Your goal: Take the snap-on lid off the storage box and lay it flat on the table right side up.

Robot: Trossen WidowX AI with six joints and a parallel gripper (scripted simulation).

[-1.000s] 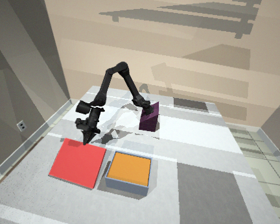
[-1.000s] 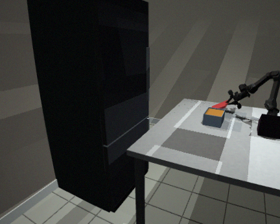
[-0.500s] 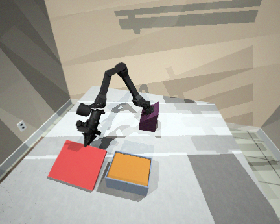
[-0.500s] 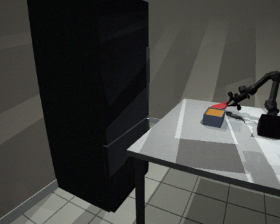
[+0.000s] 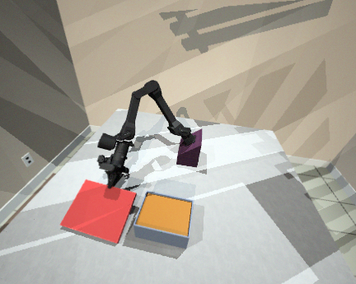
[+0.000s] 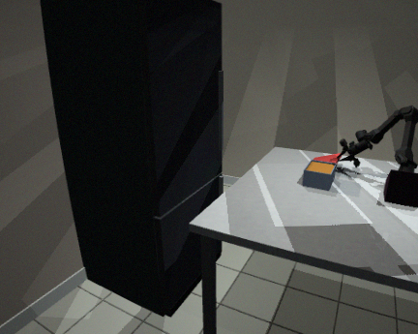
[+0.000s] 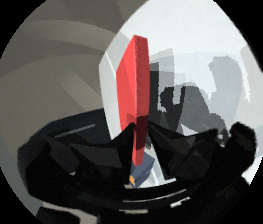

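The lid lies 80 mm ahead of my gripper tip, 20 mm below it and 10 mm to the right of it. The rest, counted from my gripper tip: storage box (260 mm to the left, 70 mm ahead, 20 mm below).
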